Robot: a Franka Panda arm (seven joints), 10 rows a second.
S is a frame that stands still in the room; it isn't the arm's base.
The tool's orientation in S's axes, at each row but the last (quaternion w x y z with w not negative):
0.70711, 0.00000, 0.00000, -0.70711
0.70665, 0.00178, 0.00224, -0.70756
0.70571, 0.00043, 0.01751, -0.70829
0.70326, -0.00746, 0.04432, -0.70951
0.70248, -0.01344, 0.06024, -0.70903
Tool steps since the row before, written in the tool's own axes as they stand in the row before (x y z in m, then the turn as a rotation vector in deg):
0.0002, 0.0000, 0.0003, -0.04, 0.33, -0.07
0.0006, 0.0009, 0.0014, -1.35, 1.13, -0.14
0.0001, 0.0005, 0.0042, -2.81, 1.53, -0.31
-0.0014, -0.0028, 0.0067, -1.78, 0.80, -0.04
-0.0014, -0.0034, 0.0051, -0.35, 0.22, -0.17
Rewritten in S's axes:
0.0000, -0.0002, 0.0003, 0.33, 0.04, -0.07
0.0009, -0.0006, 0.0014, 1.13, 1.35, -0.13
0.0006, -0.0002, 0.0042, 1.53, 2.81, -0.28
-0.0023, 0.0011, 0.0070, 0.81, 1.77, -0.01
-0.0028, 0.0011, 0.0055, 0.21, 0.36, -0.17

